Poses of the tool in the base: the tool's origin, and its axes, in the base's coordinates. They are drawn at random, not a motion.
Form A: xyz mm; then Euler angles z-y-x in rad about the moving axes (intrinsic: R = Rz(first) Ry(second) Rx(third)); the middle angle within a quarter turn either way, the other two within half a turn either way.
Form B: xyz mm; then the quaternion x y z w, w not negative. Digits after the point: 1 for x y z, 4 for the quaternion.
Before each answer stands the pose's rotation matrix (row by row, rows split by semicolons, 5 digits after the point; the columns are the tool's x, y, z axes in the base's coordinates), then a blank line. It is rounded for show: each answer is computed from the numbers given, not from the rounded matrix.
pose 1, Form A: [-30.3, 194.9, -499.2, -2.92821, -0.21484, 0.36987]
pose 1, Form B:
-0.95485 0.27277 0.11771; -0.20690 -0.89491 0.39539; 0.21319 0.35318 0.91094

[-30.3, 194.9, -499.2, -0.0853, -0.1930, -0.9696, 0.1237]
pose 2, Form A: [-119.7, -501.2, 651.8, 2.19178, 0.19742, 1.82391]
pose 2, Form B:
-0.57053 0.09318 0.81597; 0.79751 0.30014 0.52335; -0.19614 0.94933 -0.24556

[-119.7, -501.2, 651.8, 0.3061, 0.7274, 0.5062, 0.3479]
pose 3, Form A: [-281.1, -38.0, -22.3, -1.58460, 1.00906, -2.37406]
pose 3, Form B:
-0.00735 -0.71145 0.70270; -0.53261 0.59754 0.59940; -0.84633 -0.36986 -0.38331

[-281.1, -38.0, -22.3, -0.4411, 0.7050, 0.0814, 0.5493]
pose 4, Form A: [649.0, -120.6, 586.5, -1.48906, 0.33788, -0.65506]
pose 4, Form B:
0.07703 0.77388 0.62864; -0.94031 0.26602 -0.21226; -0.33149 -0.57476 0.74817

[649.0, -120.6, 586.5, -0.1253, 0.3320, -0.5927, 0.7231]
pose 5, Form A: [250.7, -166.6, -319.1, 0.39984, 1.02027, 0.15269]
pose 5, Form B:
0.48187 -0.26534 0.83510; 0.20364 0.96087 0.18780; -0.85225 0.07957 0.51705

[250.7, -166.6, -319.1, -0.0315, 0.4904, 0.1363, 0.8602]
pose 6, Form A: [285.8, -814.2, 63.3, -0.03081, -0.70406, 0.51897]
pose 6, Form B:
0.76186 -0.29416 -0.57710; -0.02348 0.87781 -0.47844; 0.64732 0.37805 0.66186

[285.8, -814.2, 63.3, 0.2357, -0.3369, 0.0745, 0.9085]
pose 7, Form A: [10.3, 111.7, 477.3, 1.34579, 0.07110, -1.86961]
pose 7, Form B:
0.22255 0.27182 -0.93626; 0.97233 -0.13186 0.19284; -0.07104 -0.95327 -0.29364

[10.3, 111.7, 477.3, -0.6419, -0.4846, 0.3923, 0.4464]
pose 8, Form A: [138.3, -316.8, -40.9, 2.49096, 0.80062, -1.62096]
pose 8, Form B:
-0.55402 0.60080 -0.57629; 0.42172 -0.39431 -0.81650; -0.71779 -0.69539 -0.03491

[138.3, -316.8, -40.9, 0.4678, 0.5465, -0.6916, 0.0647]
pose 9, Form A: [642.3, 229.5, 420.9, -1.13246, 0.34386, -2.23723]
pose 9, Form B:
0.39959 -0.67221 0.62326; -0.85245 -0.02244 0.52232; -0.33712 -0.74002 -0.58200

[642.3, 229.5, 420.9, -0.7078, 0.5385, -0.1011, 0.4459]
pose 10, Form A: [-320.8, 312.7, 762.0, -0.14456, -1.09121, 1.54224]
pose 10, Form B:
0.45660 -0.87346 -0.16907; -0.06647 0.15601 -0.98552; 0.88719 0.46122 0.01317

[-320.8, 312.7, 762.0, 0.5673, -0.4142, 0.3165, 0.6375]
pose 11, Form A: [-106.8, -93.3, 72.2, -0.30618, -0.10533, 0.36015]
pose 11, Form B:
0.94821 0.24675 -0.20004; -0.29975 0.90349 -0.30637; 0.10514 0.35046 0.93066

[-106.8, -93.3, 72.2, 0.1689, -0.0785, -0.1405, 0.9724]
